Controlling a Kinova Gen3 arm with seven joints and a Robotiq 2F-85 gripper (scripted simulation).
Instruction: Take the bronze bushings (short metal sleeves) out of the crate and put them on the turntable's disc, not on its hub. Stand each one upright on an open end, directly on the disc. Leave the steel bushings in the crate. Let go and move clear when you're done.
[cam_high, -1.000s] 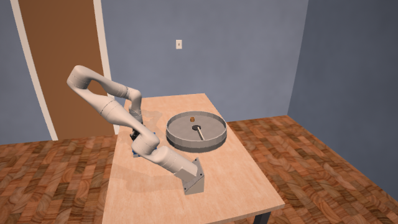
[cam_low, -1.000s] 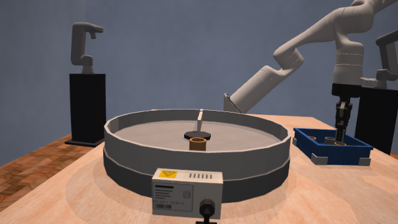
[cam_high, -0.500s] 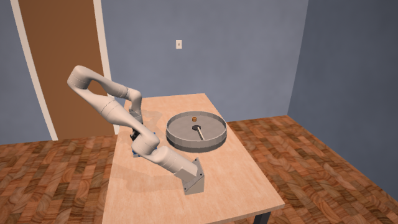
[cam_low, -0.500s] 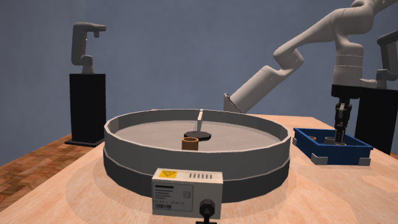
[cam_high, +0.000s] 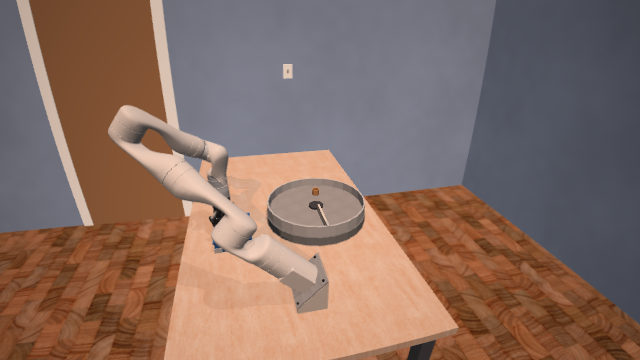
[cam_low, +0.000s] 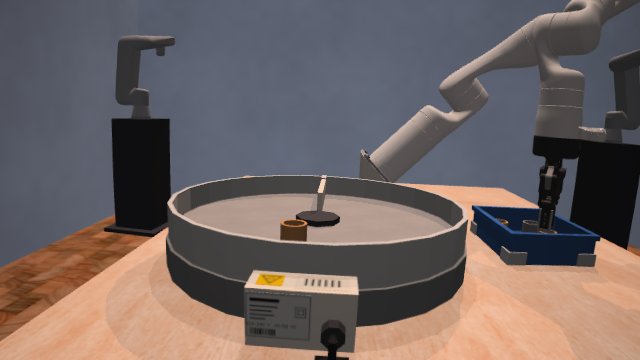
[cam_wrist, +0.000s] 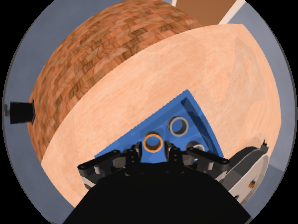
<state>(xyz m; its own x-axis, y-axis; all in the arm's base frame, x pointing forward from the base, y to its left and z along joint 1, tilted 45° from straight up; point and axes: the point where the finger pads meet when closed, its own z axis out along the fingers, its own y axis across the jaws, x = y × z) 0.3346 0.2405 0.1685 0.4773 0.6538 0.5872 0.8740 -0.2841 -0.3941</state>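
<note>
Right now my hand is 30 mm to the left of the blue crate and 30 mm above it. From my hand the other things lie so: grey turntable disc (120 mm ahead, 380 mm to the right).
</note>
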